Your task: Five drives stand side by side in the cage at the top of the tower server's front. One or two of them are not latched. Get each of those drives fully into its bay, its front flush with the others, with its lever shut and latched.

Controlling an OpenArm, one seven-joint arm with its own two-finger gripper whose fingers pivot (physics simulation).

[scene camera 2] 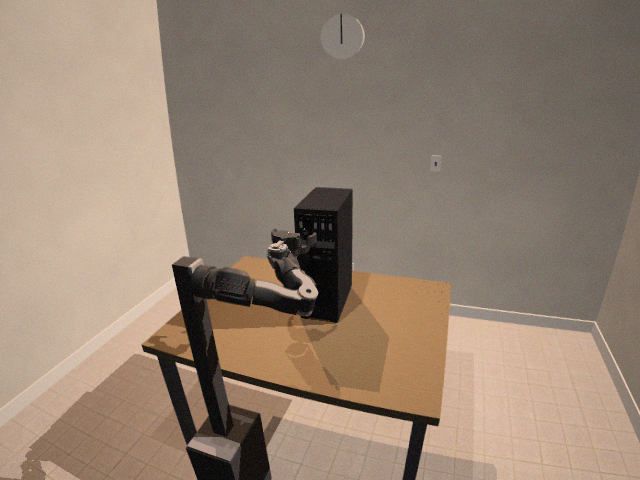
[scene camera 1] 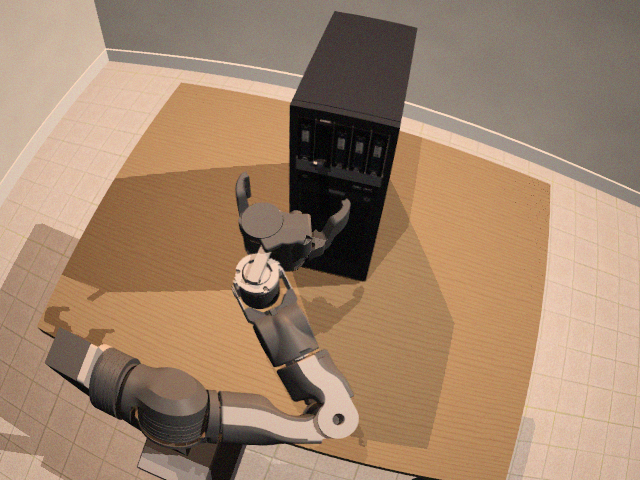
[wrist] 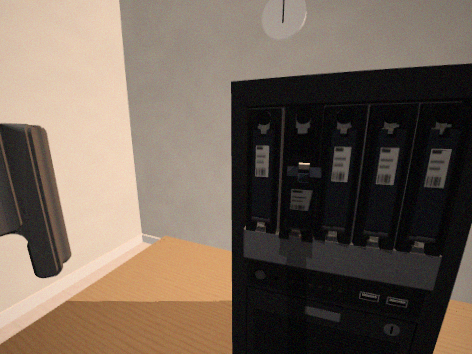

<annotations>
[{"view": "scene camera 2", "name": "black tower server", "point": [331, 269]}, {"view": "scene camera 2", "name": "dark post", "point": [196, 315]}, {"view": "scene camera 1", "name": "my gripper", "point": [295, 194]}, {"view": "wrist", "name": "lever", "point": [302, 188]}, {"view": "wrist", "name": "black tower server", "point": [269, 301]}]
</annotations>
